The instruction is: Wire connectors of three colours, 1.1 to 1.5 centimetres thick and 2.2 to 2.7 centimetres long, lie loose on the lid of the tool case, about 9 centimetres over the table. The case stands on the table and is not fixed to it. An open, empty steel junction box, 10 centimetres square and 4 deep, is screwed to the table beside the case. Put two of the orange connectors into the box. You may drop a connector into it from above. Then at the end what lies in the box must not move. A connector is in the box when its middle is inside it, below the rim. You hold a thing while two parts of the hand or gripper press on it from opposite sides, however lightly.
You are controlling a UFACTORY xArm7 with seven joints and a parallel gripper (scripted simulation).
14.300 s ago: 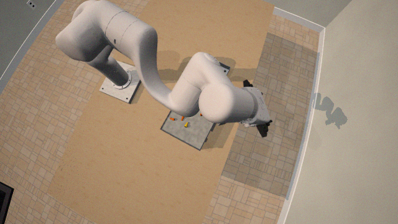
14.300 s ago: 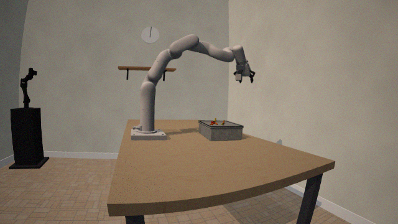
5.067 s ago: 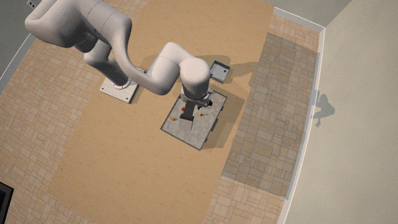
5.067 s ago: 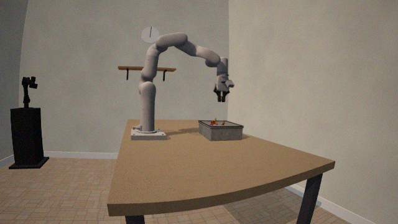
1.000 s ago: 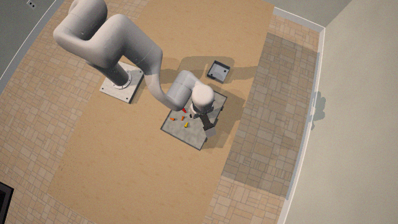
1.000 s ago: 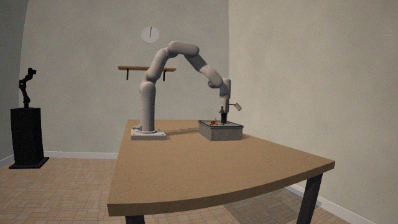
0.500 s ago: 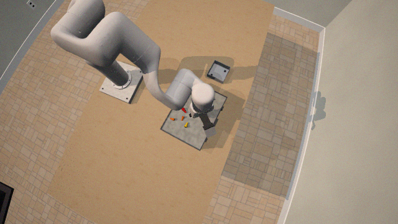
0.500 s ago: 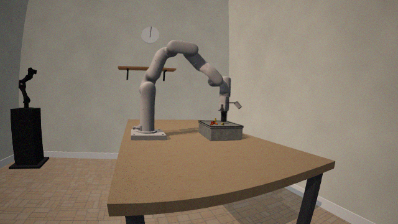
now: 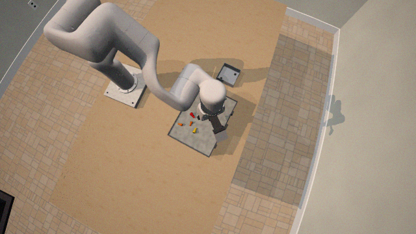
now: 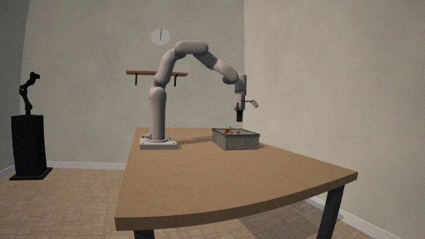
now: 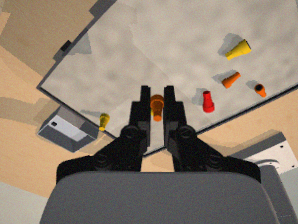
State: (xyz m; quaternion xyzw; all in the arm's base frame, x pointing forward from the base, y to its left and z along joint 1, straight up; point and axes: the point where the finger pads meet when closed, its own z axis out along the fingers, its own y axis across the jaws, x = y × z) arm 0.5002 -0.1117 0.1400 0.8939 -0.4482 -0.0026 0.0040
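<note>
Now: hand 4 cm short of the junction box floor, 29 cm to the right of it and 17 cm above it. Round my hand: tool case 3 cm behind, 11 cm below; red connector 9 cm behind, 8 cm below.
</note>
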